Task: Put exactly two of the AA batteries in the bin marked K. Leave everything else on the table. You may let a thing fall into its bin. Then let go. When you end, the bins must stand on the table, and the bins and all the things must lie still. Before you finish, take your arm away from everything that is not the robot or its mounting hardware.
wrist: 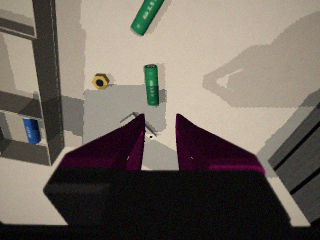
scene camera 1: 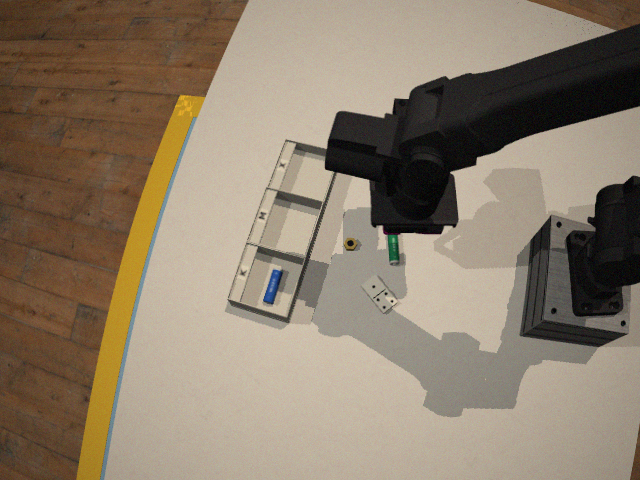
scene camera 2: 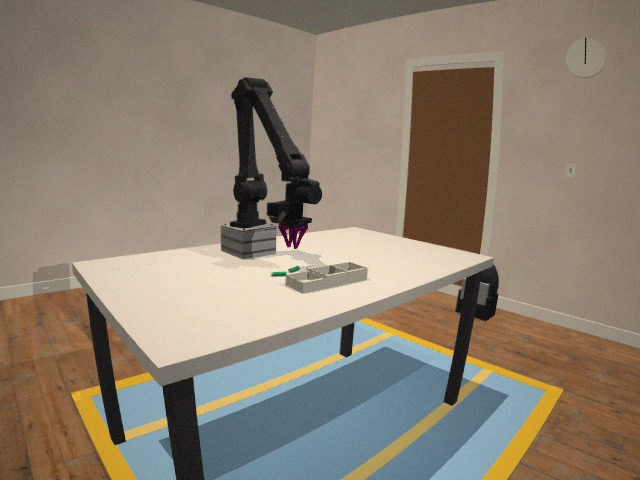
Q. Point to a grey three-bin row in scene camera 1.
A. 291, 221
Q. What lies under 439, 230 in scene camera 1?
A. My gripper.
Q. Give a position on a grey three-bin row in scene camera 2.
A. At 319, 278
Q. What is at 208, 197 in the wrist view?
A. My gripper.
